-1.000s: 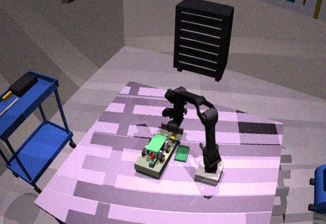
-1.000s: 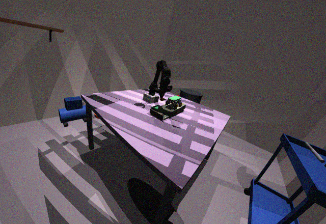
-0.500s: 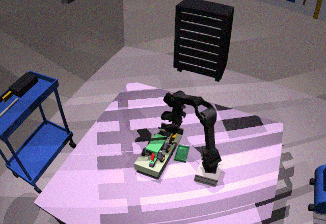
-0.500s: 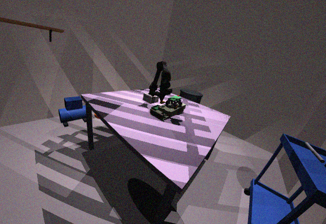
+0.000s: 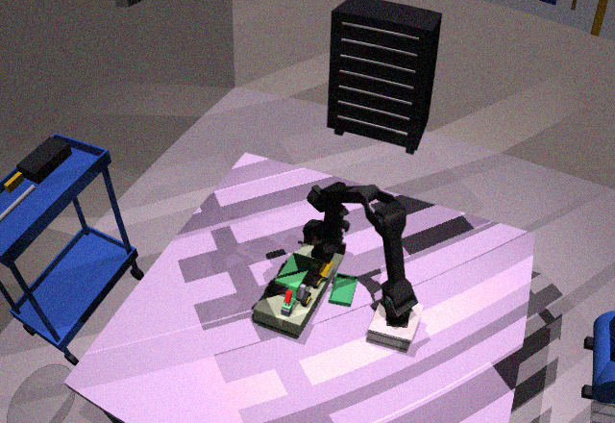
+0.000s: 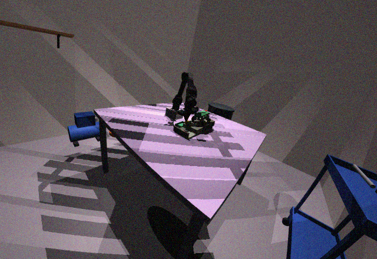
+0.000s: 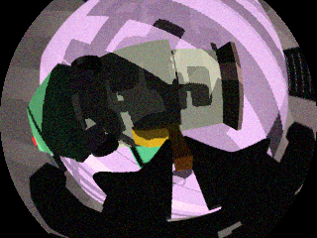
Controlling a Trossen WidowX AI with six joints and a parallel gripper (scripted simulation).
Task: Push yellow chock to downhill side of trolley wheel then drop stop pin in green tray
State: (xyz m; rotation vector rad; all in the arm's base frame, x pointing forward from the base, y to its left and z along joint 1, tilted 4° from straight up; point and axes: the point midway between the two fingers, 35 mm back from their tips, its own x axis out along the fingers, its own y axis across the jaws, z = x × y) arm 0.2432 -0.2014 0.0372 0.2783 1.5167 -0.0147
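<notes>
Now: the red-headed stop pin 80 mm ahead of my gripper tip, 230 mm to the left of it and 40 mm above it. Also, from my gripper tip: yellow chock 20 mm to the left, 10 mm below; then grey ramp block 80 mm ahead, 120 mm to the left, 40 mm below; then green tray 60 mm behind, 60 mm to the left, 90 mm below.
</notes>
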